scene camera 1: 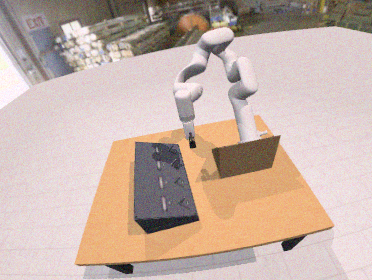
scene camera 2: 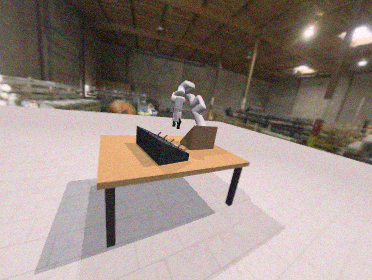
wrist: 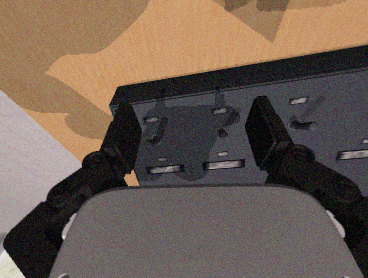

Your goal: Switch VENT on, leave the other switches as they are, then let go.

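Seen in the pictures: gripper, fingertip midpoint: (scene camera 1: 192, 141) (scene camera 2: 175, 127) (wrist: 192, 114); arm's base, origin of the base link: (scene camera 1: 249, 141) (scene camera 2: 203, 131).
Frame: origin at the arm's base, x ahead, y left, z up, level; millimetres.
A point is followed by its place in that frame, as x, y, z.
The dark sloped switch panel (scene camera 1: 145, 192) {519, 260, -24} (scene camera 2: 161, 151) {524, 398, -72} (wrist: 337, 112) {374, 222, -90} stands on the table with its levers in a row. The VENT switch (wrist: 222, 133) {397, 40, -53} is the second from the panel's far end, between a small OFF label above and an ON label below in the wrist view. Its name plate (wrist: 223, 164) {494, 68, -56} is too blurred to read, and its lever's tilt is hard to tell. My gripper (scene camera 1: 192, 141) {304, -18, 13} (scene camera 2: 177, 124) {304, -18, 13} (wrist: 192, 114) {304, -18, 13} is open and empty, above the panel's far end and apart from it. In the wrist view the first two switches show between its fingers; the right finger covers part of the panel.
A brown upright board (scene camera 1: 247, 156) {27, 77, -31} (scene camera 2: 204, 137) {21, 76, -46} stands on the wooden table (scene camera 1: 250, 215) {45, 318, -176} (scene camera 2: 120, 167) {773, 405, -176}, between the panel and the arm's base. Neighbouring switches (wrist: 156, 137) {450, -63, -75} (wrist: 303, 124) {377, 156, -62} sit on both sides of VENT. The arm's shadow falls across the panel's far end.
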